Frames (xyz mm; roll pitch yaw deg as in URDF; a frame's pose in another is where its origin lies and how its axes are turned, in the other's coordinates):
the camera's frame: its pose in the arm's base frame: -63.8 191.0 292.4 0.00 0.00 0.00
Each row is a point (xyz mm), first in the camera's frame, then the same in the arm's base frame.
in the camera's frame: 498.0 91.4 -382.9
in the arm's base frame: 434.2 282.4 -90.5
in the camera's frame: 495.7 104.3 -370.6
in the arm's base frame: 431.9 295.3 -78.2
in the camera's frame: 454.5 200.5 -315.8
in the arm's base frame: 390.7 391.5 -23.4
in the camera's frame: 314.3 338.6 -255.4
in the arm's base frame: 250.5 529.6 37.0
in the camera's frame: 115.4 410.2 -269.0
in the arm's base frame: 51.6 601.2 23.4
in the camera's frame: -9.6 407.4 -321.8
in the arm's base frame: -73.4 598.4 -29.4
